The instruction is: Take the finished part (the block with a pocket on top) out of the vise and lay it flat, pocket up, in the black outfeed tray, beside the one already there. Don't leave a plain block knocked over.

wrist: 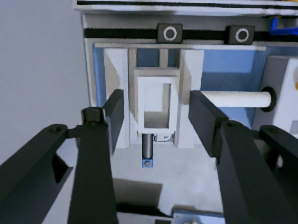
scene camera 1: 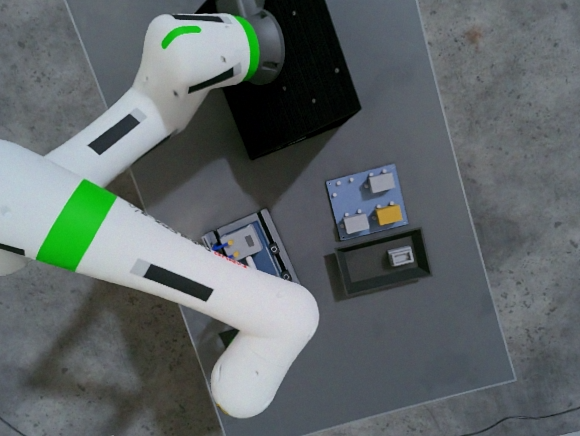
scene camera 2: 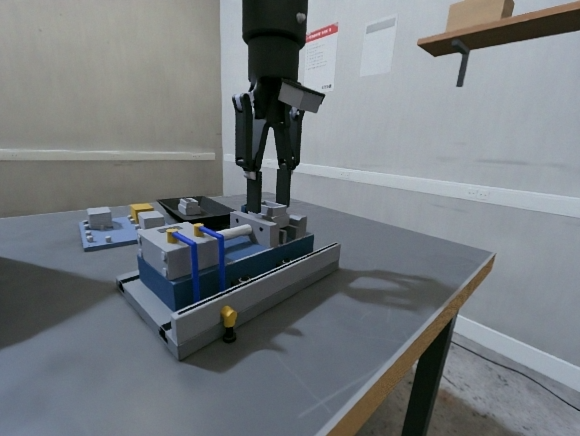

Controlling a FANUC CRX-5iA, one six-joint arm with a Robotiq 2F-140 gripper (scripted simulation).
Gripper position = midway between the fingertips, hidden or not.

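Scene camera 2 shows the gripper [scene camera 2: 268,208] together with a blue fixture plate [scene camera 2: 122,233]. The plate [scene camera 1: 351,196] is visible in scene camera 1 too, while the wrist view has the gripper [wrist: 156,104] in its picture.
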